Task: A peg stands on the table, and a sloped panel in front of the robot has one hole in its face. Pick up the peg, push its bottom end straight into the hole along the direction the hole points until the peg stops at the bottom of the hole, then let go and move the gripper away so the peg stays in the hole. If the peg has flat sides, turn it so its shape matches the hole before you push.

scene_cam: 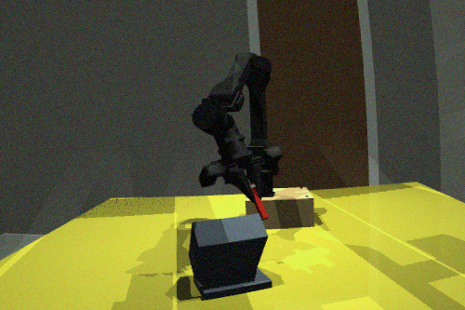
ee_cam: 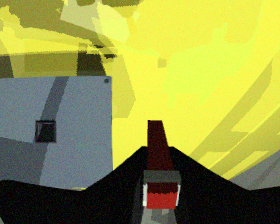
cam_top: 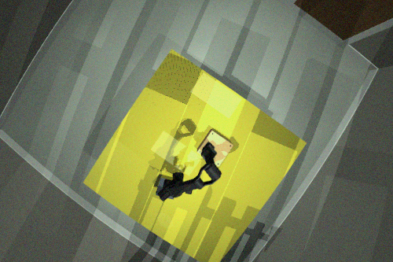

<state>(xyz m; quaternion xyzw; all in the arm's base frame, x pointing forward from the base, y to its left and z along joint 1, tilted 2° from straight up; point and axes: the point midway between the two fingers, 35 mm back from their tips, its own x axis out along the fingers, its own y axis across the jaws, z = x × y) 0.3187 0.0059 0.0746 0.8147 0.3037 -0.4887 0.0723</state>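
My gripper tip is 10 cm short of the grey sloped panel, 7 cm above it and 5 cm to the left of it. Also, from my gripper tip: square-sided peg (1 cm to the right, 1 cm behind, 1 cm above).
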